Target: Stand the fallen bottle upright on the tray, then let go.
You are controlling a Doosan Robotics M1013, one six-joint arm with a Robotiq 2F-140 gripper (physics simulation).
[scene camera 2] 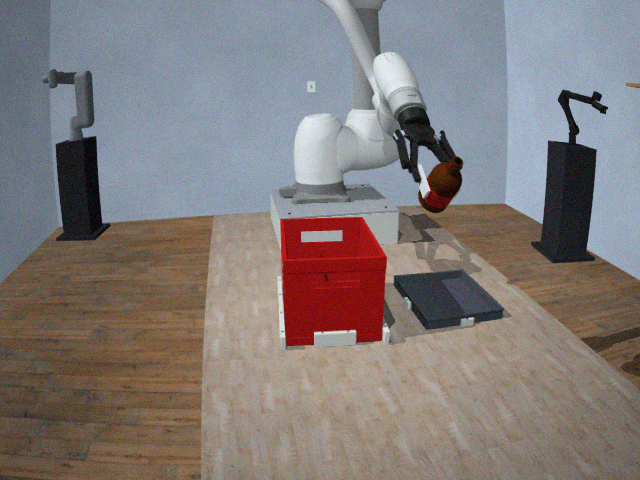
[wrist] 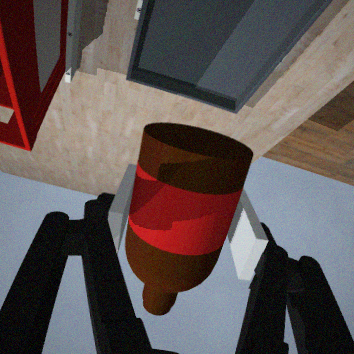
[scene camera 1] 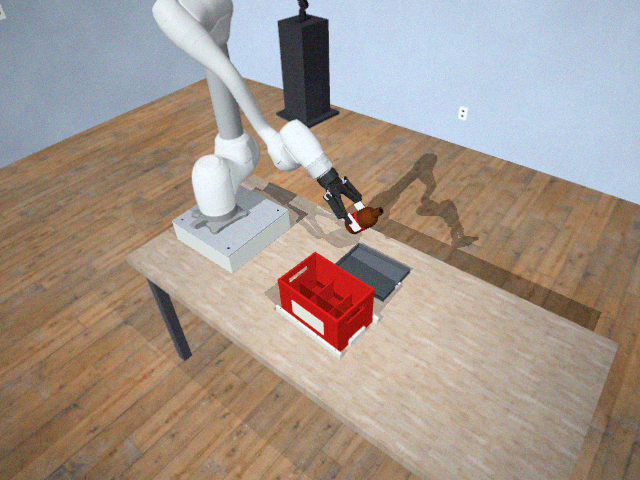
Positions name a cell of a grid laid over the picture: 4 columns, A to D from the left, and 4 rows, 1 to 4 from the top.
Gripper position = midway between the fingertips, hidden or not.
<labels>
My gripper shows in scene camera 2 (C2), in the wrist view (C3) and in scene camera 1 (C2).
</labels>
